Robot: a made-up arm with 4 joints. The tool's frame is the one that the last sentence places. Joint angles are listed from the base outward.
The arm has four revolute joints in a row. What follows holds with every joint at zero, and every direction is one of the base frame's. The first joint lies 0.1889 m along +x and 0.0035 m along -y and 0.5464 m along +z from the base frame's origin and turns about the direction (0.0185, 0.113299, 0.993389), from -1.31 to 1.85 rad. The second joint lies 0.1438 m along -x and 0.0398 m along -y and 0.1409 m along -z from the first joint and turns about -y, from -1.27 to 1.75 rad. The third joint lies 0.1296 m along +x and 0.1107 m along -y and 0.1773 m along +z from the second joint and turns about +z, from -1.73 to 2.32 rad. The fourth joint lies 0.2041 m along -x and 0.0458 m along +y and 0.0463 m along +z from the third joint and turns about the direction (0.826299, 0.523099, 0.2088), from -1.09 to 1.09 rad. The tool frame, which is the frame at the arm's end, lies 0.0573 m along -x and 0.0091 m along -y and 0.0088 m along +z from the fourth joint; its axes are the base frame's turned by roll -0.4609, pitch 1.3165 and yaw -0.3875 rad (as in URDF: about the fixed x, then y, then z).
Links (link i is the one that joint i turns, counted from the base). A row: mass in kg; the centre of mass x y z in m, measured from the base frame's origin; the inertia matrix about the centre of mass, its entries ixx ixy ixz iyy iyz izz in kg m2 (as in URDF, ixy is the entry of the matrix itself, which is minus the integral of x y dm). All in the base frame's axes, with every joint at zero. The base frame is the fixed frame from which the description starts. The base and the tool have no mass.
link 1: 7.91; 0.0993 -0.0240 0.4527; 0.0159 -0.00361 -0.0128 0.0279 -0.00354 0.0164
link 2: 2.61; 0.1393 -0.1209 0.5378; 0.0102 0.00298 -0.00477 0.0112 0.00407 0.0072
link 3: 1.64; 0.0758 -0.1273 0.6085; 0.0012 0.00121 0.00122 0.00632 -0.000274 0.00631
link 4: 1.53; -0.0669 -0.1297 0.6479; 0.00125 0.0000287 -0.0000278 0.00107 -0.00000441 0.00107
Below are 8 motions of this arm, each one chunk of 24 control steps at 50 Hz.
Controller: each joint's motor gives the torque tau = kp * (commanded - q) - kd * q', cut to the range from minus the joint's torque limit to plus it. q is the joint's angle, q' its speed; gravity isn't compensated. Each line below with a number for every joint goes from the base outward.
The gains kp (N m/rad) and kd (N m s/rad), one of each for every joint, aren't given. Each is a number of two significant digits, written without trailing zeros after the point. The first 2 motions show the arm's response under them.
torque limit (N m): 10 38 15 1.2
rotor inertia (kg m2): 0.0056 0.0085 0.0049 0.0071
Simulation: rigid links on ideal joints. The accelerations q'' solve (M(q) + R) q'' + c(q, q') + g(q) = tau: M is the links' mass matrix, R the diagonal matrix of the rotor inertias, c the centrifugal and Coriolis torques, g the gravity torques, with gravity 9.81 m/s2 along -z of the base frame. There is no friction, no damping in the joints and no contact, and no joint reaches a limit. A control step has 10 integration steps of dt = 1/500 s. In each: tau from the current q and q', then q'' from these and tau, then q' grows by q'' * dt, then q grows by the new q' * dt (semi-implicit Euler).
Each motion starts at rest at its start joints. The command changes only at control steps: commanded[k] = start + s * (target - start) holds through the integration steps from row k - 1 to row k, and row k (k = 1, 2, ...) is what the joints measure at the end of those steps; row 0 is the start. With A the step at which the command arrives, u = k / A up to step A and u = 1 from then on. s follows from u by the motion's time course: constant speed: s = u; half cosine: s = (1 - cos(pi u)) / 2; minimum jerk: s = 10 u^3 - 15 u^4 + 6 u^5; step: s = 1 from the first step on.
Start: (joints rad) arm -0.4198 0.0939 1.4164 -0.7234
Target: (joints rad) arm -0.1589 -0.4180 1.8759 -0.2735
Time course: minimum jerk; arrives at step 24
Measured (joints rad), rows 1 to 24:
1: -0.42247 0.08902 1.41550 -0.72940
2: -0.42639 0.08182 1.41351 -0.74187
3: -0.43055 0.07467 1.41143 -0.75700
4: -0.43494 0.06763 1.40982 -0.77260
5: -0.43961 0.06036 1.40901 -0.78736
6: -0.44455 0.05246 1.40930 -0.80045
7: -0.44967 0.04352 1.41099 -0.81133
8: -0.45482 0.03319 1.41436 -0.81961
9: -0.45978 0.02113 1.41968 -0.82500
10: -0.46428 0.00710 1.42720 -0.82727
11: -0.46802 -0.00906 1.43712 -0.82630
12: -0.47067 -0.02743 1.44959 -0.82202
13: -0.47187 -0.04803 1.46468 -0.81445
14: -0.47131 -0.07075 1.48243 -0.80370
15: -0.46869 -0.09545 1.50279 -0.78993
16: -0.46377 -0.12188 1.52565 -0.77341
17: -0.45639 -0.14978 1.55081 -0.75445
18: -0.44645 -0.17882 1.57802 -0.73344
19: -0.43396 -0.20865 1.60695 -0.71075
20: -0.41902 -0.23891 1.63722 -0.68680
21: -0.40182 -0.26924 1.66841 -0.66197
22: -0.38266 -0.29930 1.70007 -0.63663
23: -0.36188 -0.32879 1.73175 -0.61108
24: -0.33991 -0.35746 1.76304 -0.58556
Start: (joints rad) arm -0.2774 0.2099 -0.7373 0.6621
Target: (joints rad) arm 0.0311 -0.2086 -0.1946 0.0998
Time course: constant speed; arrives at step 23
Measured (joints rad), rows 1 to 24:
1: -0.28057 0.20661 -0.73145 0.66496
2: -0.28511 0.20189 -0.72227 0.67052
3: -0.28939 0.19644 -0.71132 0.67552
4: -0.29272 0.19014 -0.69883 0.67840
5: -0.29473 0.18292 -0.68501 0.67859
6: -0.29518 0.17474 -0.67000 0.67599
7: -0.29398 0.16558 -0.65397 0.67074
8: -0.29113 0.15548 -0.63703 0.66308
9: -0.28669 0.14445 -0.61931 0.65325
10: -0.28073 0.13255 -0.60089 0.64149
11: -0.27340 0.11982 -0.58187 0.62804
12: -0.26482 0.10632 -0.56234 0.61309
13: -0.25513 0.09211 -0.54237 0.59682
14: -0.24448 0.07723 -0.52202 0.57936
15: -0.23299 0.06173 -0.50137 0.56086
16: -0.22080 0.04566 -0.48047 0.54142
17: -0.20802 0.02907 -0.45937 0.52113
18: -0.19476 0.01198 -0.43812 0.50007
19: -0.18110 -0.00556 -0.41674 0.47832
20: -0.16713 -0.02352 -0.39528 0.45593
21: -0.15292 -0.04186 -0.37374 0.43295
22: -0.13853 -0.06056 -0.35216 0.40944
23: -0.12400 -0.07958 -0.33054 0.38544
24: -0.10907 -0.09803 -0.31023 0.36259
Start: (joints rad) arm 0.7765 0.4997 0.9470 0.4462
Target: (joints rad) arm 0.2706 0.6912 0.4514 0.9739
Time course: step
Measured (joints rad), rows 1 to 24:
1: 0.78346 0.50590 0.92040 0.47608
2: 0.79154 0.51799 0.87541 0.53020
3: 0.79346 0.53194 0.83022 0.58891
4: 0.78714 0.54613 0.78984 0.64578
5: 0.77216 0.56003 0.75514 0.69870
6: 0.74889 0.57360 0.72546 0.74688
7: 0.71962 0.58756 0.69777 0.78937
8: 0.68627 0.60228 0.67052 0.82529
9: 0.64999 0.61768 0.64362 0.85453
10: 0.61169 0.63353 0.61724 0.87749
11: 0.57212 0.64957 0.59160 0.89490
12: 0.53199 0.66554 0.56689 0.90758
13: 0.49189 0.68120 0.54326 0.91635
14: 0.45237 0.69637 0.52083 0.92199
15: 0.41389 0.71087 0.49972 0.92522
16: 0.37685 0.72458 0.47998 0.92663
17: 0.34160 0.73742 0.46168 0.92676
18: 0.30840 0.74932 0.44485 0.92602
19: 0.27749 0.76027 0.42952 0.92476
20: 0.24901 0.77025 0.41569 0.92326
21: 0.22310 0.77928 0.40336 0.92172
22: 0.19981 0.78740 0.39250 0.92032
23: 0.17918 0.79464 0.38310 0.91916
24: 0.16118 0.80105 0.37511 0.91833

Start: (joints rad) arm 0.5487 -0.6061 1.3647 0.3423
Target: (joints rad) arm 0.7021 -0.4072 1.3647 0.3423
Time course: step
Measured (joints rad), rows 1 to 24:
1: 0.55029 -0.60390 1.36973 0.34540
2: 0.55477 -0.60115 1.37835 0.35230
3: 0.56172 -0.59925 1.38813 0.36134
4: 0.57065 -0.59834 1.39851 0.37158
5: 0.58108 -0.59833 1.40929 0.38249
6: 0.59262 -0.59908 1.42027 0.39370
7: 0.60489 -0.60047 1.43130 0.40499
8: 0.61757 -0.60238 1.44221 0.41619
9: 0.63038 -0.60468 1.45288 0.42715
10: 0.64310 -0.60729 1.46318 0.43778
11: 0.65552 -0.61010 1.47302 0.44800
12: 0.66747 -0.61304 1.48232 0.45774
13: 0.67882 -0.61603 1.49101 0.46694
14: 0.68945 -0.61901 1.49906 0.47558
15: 0.69930 -0.62193 1.50642 0.48362
16: 0.70830 -0.62475 1.51309 0.49105
17: 0.71642 -0.62743 1.51907 0.49785
18: 0.72365 -0.62994 1.52436 0.50403
19: 0.72999 -0.63227 1.52897 0.50959
20: 0.73545 -0.63439 1.53294 0.51455
21: 0.74007 -0.63631 1.53630 0.51892
22: 0.74388 -0.63802 1.53907 0.52274
23: 0.74694 -0.63952 1.54131 0.52603
24: 0.74929 -0.64082 1.54305 0.52883

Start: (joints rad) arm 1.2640 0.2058 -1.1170 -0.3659
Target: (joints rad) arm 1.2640 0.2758 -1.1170 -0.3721
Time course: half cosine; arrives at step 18
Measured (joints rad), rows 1 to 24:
1: 1.26255 0.20129 -1.11166 -0.36819
2: 1.26175 0.19511 -1.10568 -0.37277
3: 1.26198 0.18908 -1.10116 -0.37826
4: 1.26287 0.18346 -1.09800 -0.38405
5: 1.26410 0.17838 -1.09597 -0.38985
6: 1.26548 0.17394 -1.09484 -0.39554
7: 1.26686 0.17020 -1.09440 -0.40110
8: 1.26814 0.16720 -1.09449 -0.40649
9: 1.26928 0.16496 -1.09492 -0.41170
10: 1.27025 0.16344 -1.09557 -0.41672
11: 1.27103 0.16263 -1.09630 -0.42152
12: 1.27164 0.16247 -1.09703 -0.42609
13: 1.27207 0.16288 -1.09766 -0.43038
14: 1.27236 0.16378 -1.09813 -0.43438
15: 1.27252 0.16508 -1.09839 -0.43806
16: 1.27256 0.16666 -1.09842 -0.44139
17: 1.27251 0.16844 -1.09820 -0.44437
18: 1.27238 0.17028 -1.09773 -0.44698
19: 1.27221 0.17212 -1.09704 -0.44923
20: 1.27201 0.17390 -1.09620 -0.45114
21: 1.27183 0.17562 -1.09527 -0.45274
22: 1.27167 0.17726 -1.09431 -0.45409
23: 1.27153 0.17881 -1.09334 -0.45520
24: 1.27141 0.18026 -1.09240 -0.45613

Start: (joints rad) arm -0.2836 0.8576 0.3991 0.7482
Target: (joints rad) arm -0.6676 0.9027 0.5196 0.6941
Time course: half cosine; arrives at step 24
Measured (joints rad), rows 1 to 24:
1: -0.28297 0.86251 0.39750 0.74929
2: -0.28283 0.87236 0.39545 0.75045
3: -0.28412 0.88398 0.39395 0.75065
4: -0.28709 0.89594 0.39305 0.74975
5: -0.29180 0.90760 0.39270 0.74788
6: -0.29825 0.91872 0.39292 0.74523
7: -0.30641 0.92921 0.39374 0.74194
8: -0.31626 0.93908 0.39517 0.73815
9: -0.32778 0.94838 0.39724 0.73393
10: -0.34092 0.95716 0.39993 0.72935
11: -0.35564 0.96548 0.40318 0.72444
12: -0.37187 0.97340 0.40692 0.71922
13: -0.38952 0.98099 0.41105 0.71372
14: -0.40850 0.98827 0.41546 0.70792
15: -0.42868 0.99529 0.42000 0.70183
16: -0.44992 1.00208 0.42455 0.69544
17: -0.47207 1.00866 0.42895 0.68875
18: -0.49495 1.01504 0.43307 0.68177
19: -0.51835 1.02122 0.43678 0.67452
20: -0.54206 1.02721 0.43993 0.66700
21: -0.56586 1.03299 0.44242 0.65924
22: -0.58949 1.03856 0.44414 0.65128
23: -0.61270 1.04390 0.44501 0.64317
24: -0.63524 1.04900 0.44496 0.63495

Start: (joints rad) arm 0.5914 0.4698 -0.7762 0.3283
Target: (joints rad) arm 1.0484 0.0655 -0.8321 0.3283
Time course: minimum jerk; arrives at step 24
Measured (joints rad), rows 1 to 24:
1: 0.58965 0.46886 -0.77185 0.32986
2: 0.58695 0.46880 -0.76496 0.33391
3: 0.58410 0.46964 -0.75725 0.33932
4: 0.58146 0.47084 -0.74935 0.34525
5: 0.57940 0.47187 -0.74168 0.35115
6: 0.57829 0.47222 -0.73460 0.35665
7: 0.57851 0.47143 -0.72835 0.36152
8: 0.58045 0.46912 -0.72312 0.36563
9: 0.58447 0.46493 -0.71904 0.36892
10: 0.59091 0.45862 -0.71617 0.37142
11: 0.60006 0.45000 -0.71451 0.37319
12: 0.61213 0.43898 -0.71401 0.37437
13: 0.62727 0.42558 -0.71457 0.37512
14: 0.64552 0.40988 -0.71606 0.37564
15: 0.66679 0.39206 -0.71830 0.37616
16: 0.69089 0.37239 -0.72112 0.37691
17: 0.71748 0.35118 -0.72435 0.37811
18: 0.74608 0.32880 -0.72782 0.37995
19: 0.77610 0.30566 -0.73142 0.38258
20: 0.80687 0.28218 -0.73506 0.38608
21: 0.83762 0.25878 -0.73871 0.39046
22: 0.86761 0.23586 -0.74238 0.39565
23: 0.89612 0.21375 -0.74609 0.40148
24: 0.92255 0.19272 -0.74990 0.40772

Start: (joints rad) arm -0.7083 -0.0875 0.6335 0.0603
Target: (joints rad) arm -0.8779 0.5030 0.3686 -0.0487
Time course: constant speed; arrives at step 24
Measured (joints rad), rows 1 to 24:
1: -0.71094 -0.08938 0.63533 0.06049
2: -0.71460 -0.09084 0.63673 0.06214
3: -0.71804 -0.09024 0.63670 0.06480
4: -0.72134 -0.08737 0.63540 0.06775
5: -0.72469 -0.08227 0.63297 0.07052
6: -0.72824 -0.07503 0.62948 0.07281
7: -0.73210 -0.06576 0.62497 0.07443
8: -0.73635 -0.05459 0.61948 0.07524
9: -0.74107 -0.04161 0.61303 0.07515
10: -0.74628 -0.02696 0.60569 0.07411
11: -0.75201 -0.01072 0.59750 0.07208
12: -0.75826 0.00698 0.58853 0.06904
13: -0.76502 0.02606 0.57884 0.06502
14: -0.77226 0.04642 0.56850 0.06002
15: -0.77998 0.06796 0.55757 0.05409
16: -0.78812 0.09058 0.54613 0.04726
17: -0.79665 0.11421 0.53425 0.03959
18: -0.80554 0.13876 0.52200 0.03114
19: -0.81473 0.16414 0.50943 0.02198
20: -0.82420 0.19029 0.49662 0.01218
21: -0.83389 0.21712 0.48361 0.00182
22: -0.84377 0.24456 0.47047 -0.00904
23: -0.85380 0.27255 0.45724 -0.02032
24: -0.86393 0.30103 0.44398 -0.03193

